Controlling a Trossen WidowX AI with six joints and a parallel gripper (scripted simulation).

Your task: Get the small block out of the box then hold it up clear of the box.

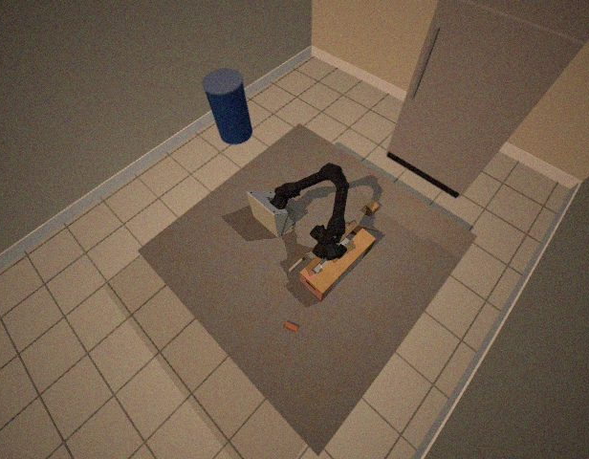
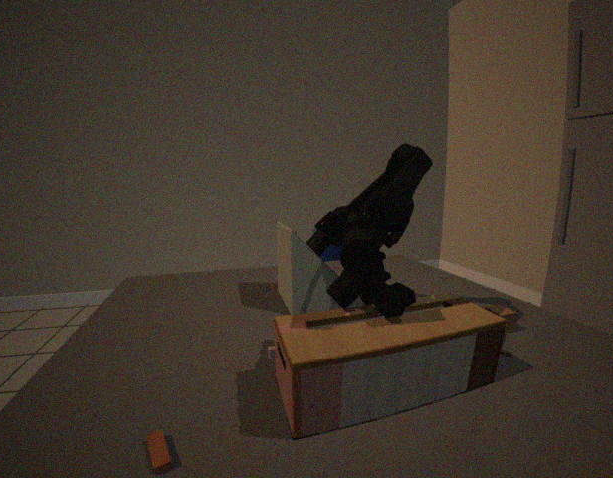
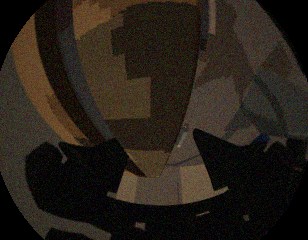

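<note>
The blue block is 6 cm ahead of my gripper tip and 2 cm to the left of it. Also, from my gripper tip: tan cube 35 cm to the left, 6 cm below, 1 cm ahead.
</note>
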